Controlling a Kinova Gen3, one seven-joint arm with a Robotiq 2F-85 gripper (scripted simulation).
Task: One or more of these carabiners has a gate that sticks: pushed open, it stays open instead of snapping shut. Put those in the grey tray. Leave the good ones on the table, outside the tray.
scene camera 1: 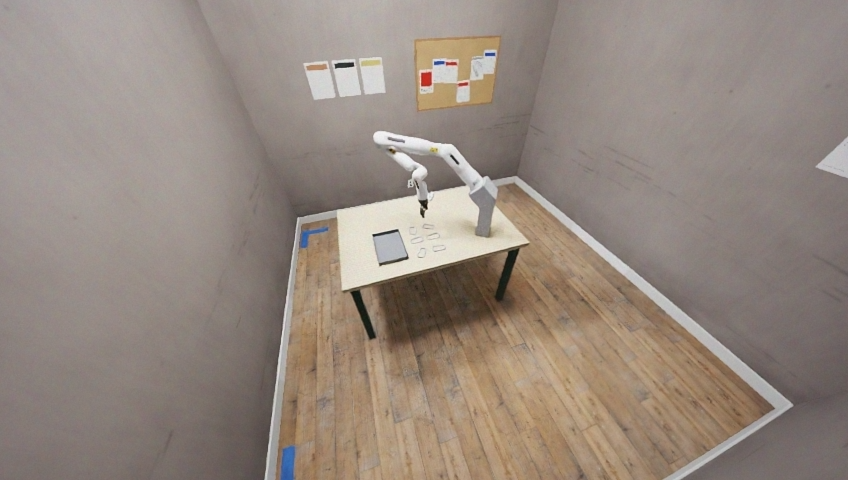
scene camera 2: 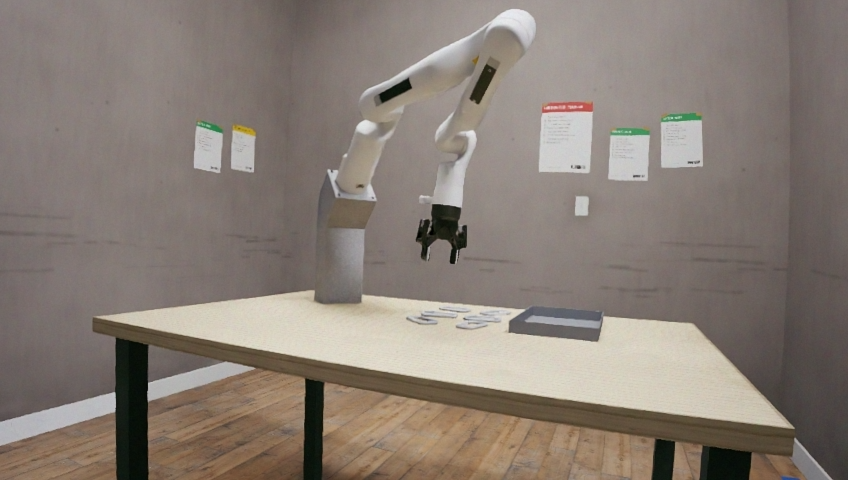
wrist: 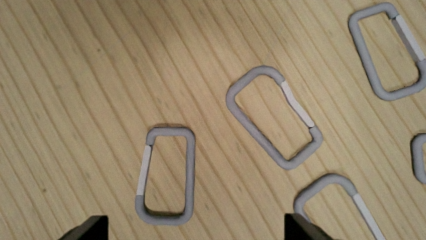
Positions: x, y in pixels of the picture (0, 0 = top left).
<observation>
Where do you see a grey tray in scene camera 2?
574, 324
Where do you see a grey tray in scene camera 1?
At 389, 246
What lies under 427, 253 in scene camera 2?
My gripper.
</observation>
